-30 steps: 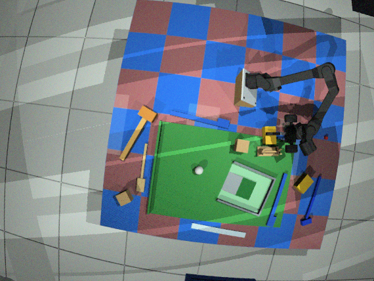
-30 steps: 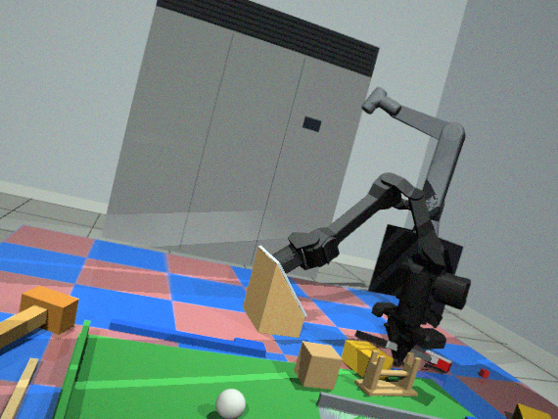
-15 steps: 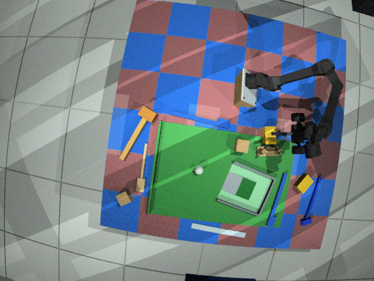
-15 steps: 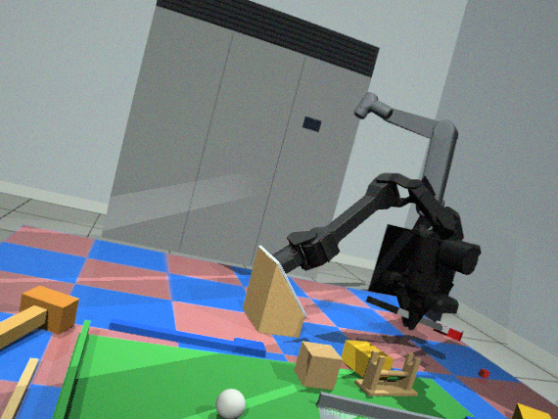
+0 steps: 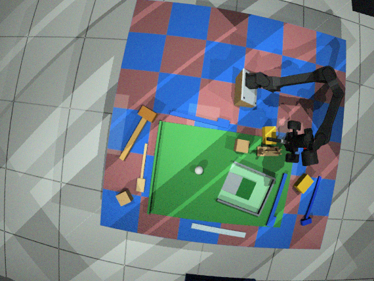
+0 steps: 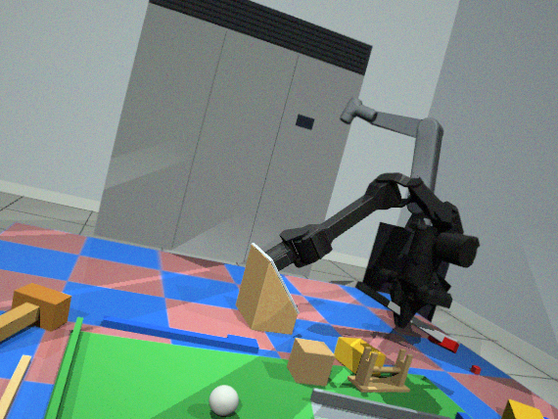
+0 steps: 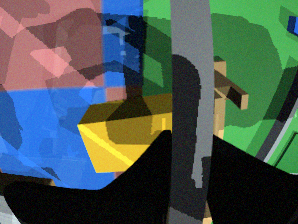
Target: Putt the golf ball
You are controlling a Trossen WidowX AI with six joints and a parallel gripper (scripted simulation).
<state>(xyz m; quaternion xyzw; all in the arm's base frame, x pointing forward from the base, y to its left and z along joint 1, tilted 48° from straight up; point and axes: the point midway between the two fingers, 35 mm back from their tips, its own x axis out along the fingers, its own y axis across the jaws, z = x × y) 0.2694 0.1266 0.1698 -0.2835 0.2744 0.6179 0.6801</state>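
The red putter is 3 cm to the left of my gripper tip, 2 cm above it and 1 cm behind it. The rest, counted from my gripper tip: wooden stool (8 cm below, 5 cm ahead, 4 cm to the right); blue putter (32 cm ahead, 26 cm to the left, 10 cm below); small red cube (31 cm to the left, 10 cm below, 5 cm behind).
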